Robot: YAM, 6 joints.
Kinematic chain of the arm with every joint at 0, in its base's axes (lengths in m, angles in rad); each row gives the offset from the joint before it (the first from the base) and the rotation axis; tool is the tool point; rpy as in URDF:
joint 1: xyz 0 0 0.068 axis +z
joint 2: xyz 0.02 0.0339 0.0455 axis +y
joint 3: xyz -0.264 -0.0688 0 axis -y
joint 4: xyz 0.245 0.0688 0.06 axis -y
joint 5: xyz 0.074 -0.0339 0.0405 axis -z
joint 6: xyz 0.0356 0 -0.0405 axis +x
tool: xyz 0 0 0 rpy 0 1.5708 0
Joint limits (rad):
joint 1: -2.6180..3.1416
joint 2: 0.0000..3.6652
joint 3: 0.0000..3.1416
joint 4: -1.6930..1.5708
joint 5: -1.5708..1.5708
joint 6: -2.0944..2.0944
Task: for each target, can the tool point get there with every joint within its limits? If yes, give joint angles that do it. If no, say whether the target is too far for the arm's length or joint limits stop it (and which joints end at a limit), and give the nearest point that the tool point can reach.
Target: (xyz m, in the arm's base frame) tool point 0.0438 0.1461 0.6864
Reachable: yes | joints 1.4493 1.4483 2.3065 0.2064 0.8083 -0.4009
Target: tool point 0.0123 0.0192 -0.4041
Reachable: no: joint limits stop it (at a limit: joint 2) | nearest point 0.0355 0.0554 -0.3307 | short by 0.085 m
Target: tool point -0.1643 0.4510 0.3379
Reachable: yes | joints 1.8563 2.2515 2.3812 -1.0252 -1.0343 -1.7527
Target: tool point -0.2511 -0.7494 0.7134
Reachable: no: too far | nearest point -0.1632 -0.4872 0.4980 | short by 0.351 m
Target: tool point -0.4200 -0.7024 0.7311
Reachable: no: too far | nearest point -0.2643 -0.4420 0.4964 | short by 0.384 m
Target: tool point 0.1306 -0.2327 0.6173
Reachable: yes | joints -1.1295 1.5199 2.1077 -0.0393 -0.5522 -0.2541
